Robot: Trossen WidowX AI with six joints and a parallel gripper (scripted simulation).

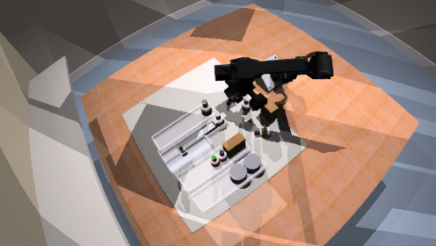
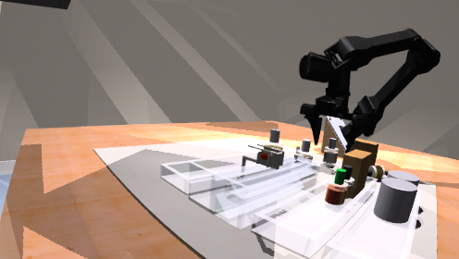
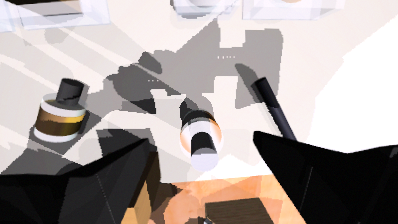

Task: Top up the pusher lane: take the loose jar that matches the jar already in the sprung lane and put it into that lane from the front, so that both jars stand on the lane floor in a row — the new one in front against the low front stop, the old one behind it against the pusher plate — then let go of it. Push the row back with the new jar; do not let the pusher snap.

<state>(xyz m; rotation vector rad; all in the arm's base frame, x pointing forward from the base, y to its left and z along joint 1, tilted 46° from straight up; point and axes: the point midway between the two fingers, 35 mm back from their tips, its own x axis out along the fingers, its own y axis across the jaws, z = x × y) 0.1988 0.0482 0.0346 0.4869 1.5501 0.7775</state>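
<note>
Now: the dark rod 100 mm to the right of my gripper tip and 30 mm below it. Also, from my gripper tip: sprung lane (270 mm ahead, 50 mm to the left, 20 mm below); jar (130 mm to the left, 20 mm below, 10 mm ahead); brown box (140 mm to the left, 130 mm ahead).
</note>
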